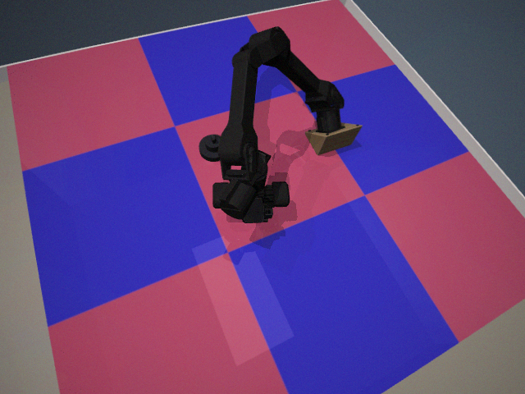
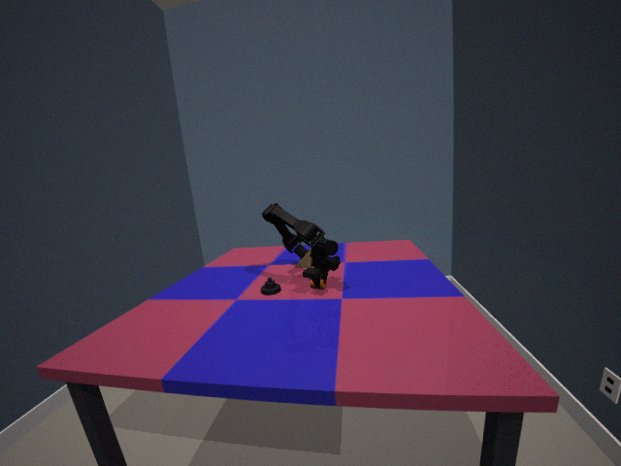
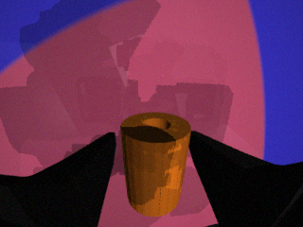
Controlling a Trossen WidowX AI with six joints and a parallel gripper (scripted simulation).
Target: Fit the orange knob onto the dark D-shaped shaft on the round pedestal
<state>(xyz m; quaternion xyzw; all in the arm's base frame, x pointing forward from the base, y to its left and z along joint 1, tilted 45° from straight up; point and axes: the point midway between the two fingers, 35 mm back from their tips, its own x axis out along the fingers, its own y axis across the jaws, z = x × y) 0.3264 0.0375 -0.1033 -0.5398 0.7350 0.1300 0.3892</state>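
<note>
The orange knob is 10 mm behind my gripper tip, 10 mm to the right of it and 10 mm above it. From my gripper tip the other things lie so: pedestal 220 mm to the right, 20 mm above.
</note>
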